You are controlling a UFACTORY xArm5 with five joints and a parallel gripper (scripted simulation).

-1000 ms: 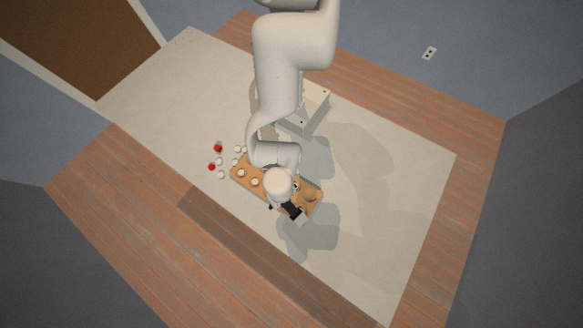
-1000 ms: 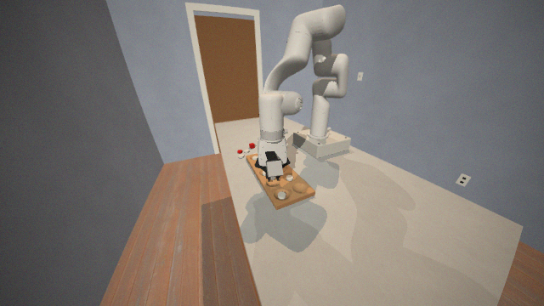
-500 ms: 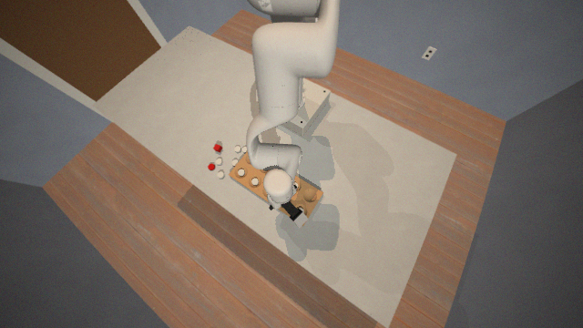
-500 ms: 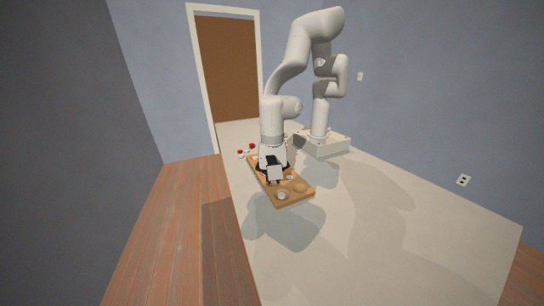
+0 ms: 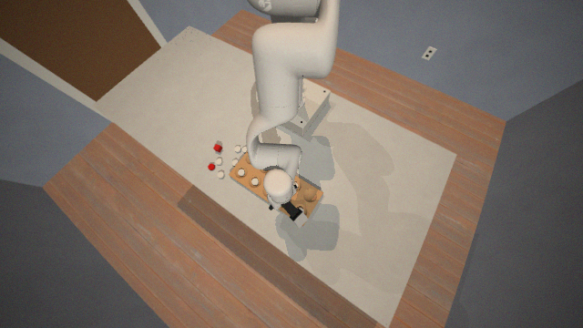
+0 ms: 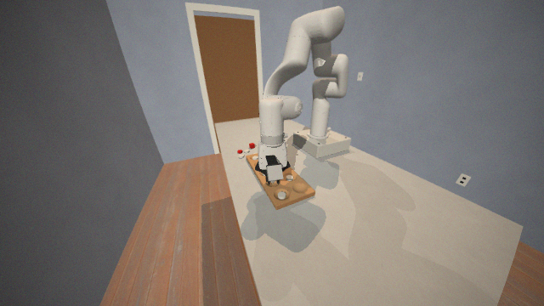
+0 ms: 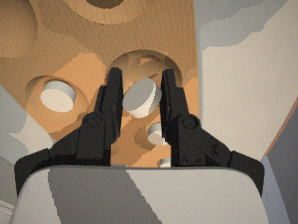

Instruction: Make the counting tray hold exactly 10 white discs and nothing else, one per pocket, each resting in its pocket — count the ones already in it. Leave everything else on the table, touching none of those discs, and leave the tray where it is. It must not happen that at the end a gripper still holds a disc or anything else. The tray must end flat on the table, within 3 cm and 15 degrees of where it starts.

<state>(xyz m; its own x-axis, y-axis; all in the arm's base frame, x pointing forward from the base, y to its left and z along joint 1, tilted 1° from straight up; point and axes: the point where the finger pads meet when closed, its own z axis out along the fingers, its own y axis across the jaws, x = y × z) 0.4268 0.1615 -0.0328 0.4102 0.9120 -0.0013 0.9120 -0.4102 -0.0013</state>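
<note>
Right now the red disc is 36 cm to the right of my hand and 3 cm below it. The rest, counted from my hand: wooden counting tray 7 cm to the right, 5 cm behind, 3 cm below; then red cube 38 cm to the right, 9 cm behind, 3 cm below.
</note>
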